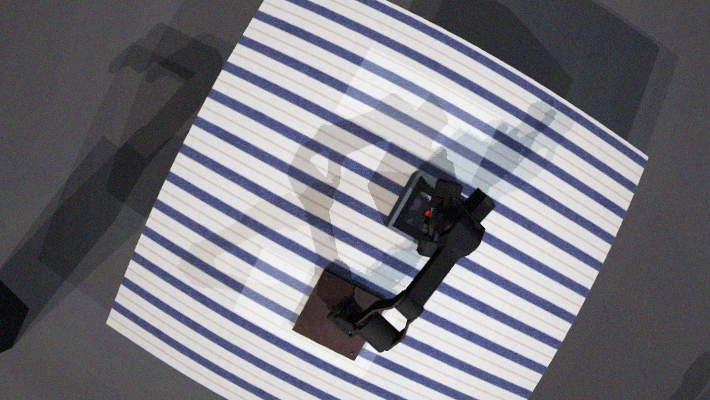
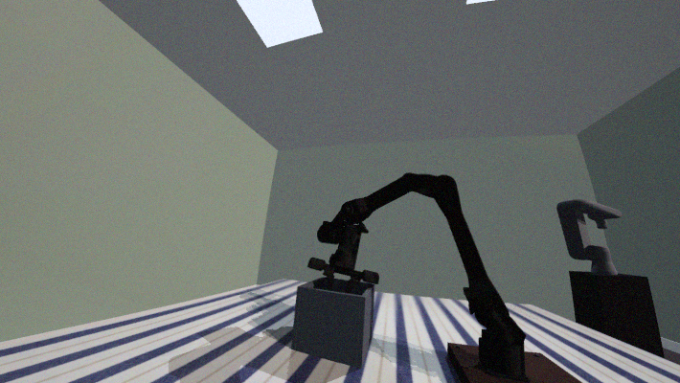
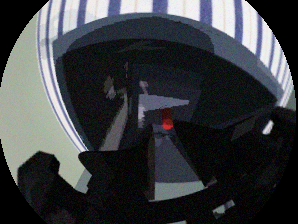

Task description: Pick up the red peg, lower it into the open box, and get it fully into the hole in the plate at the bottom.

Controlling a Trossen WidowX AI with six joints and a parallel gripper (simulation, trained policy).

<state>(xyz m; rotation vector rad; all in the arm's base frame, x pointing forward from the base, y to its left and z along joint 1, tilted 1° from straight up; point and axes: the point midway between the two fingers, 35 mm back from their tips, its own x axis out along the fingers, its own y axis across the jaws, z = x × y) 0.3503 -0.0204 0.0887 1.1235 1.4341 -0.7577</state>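
My gripper tip is 40 mm above the red peg and 10 mm past it. Round my gripper tip: grey plate (40 mm below, 10 mm behind).
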